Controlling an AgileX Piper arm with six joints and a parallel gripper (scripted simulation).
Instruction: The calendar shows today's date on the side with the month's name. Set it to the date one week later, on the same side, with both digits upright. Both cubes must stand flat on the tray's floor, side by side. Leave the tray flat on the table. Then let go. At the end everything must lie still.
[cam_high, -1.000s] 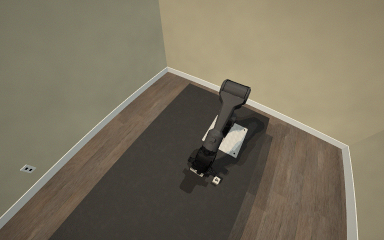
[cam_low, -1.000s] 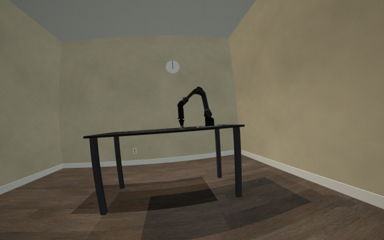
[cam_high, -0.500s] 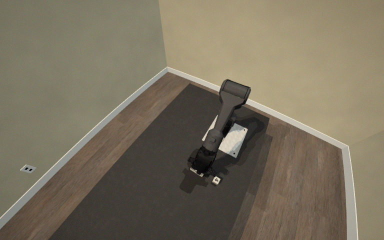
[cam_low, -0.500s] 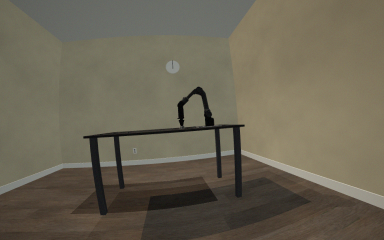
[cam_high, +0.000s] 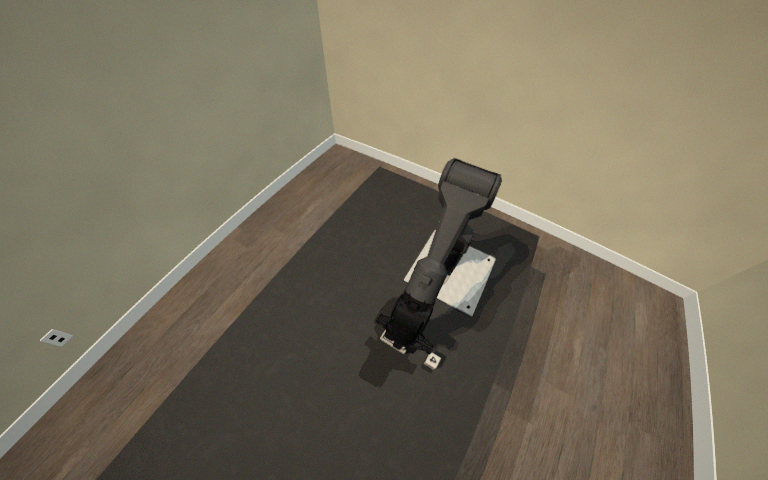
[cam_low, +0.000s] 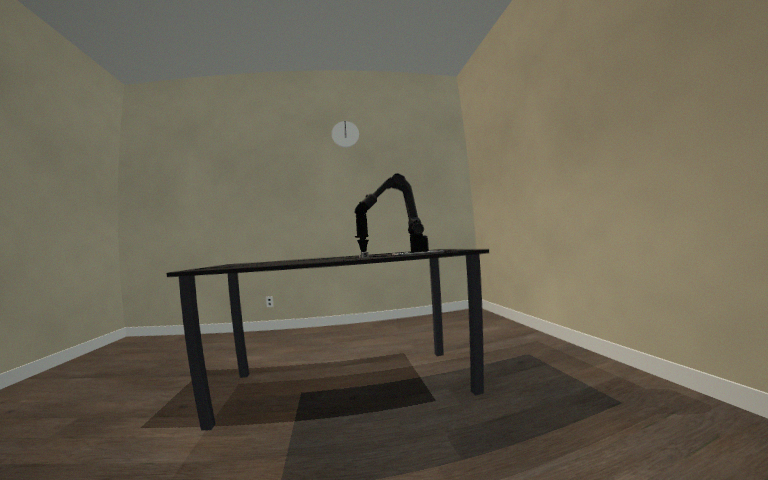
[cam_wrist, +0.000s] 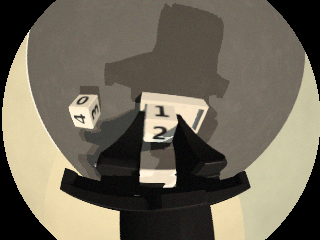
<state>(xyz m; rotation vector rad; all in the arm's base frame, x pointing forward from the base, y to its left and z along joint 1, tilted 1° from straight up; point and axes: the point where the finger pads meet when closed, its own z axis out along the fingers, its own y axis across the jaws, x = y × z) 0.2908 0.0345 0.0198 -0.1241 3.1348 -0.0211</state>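
The white tray is 20 mm to the right of my hand and 20 mm below it.
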